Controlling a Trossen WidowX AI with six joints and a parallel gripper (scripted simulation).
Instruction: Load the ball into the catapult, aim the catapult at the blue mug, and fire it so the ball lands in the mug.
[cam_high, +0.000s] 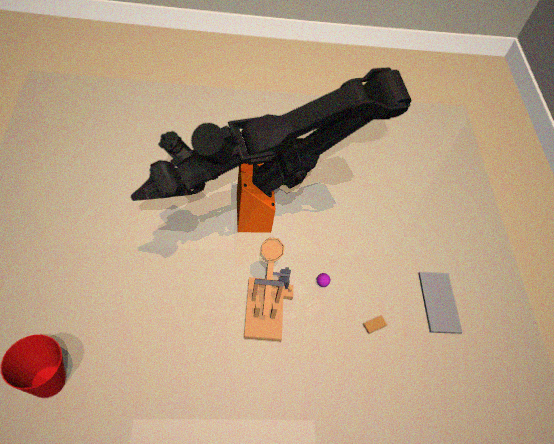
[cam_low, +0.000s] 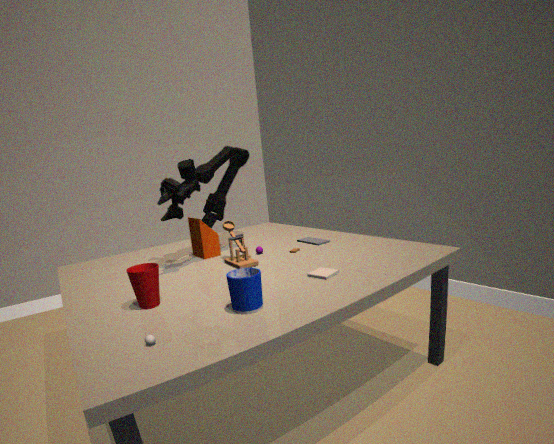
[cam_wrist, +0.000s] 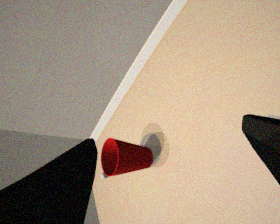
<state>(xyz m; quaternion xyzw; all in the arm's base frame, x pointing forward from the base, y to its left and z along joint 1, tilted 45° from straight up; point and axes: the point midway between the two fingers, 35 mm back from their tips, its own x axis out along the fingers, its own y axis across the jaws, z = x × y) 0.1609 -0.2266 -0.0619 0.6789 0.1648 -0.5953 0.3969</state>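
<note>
Right now the wooden catapult is 280 mm to the left of my gripper tip, 170 mm below it and 80 mm ahead of it. The rest, counted from my gripper tip: blue mug 510 mm ahead, 210 mm below, 70 mm to the left; red cup 280 mm ahead, 210 mm below, 150 mm to the right; purple ball 390 mm to the left, 220 mm below, 30 mm ahead.
</note>
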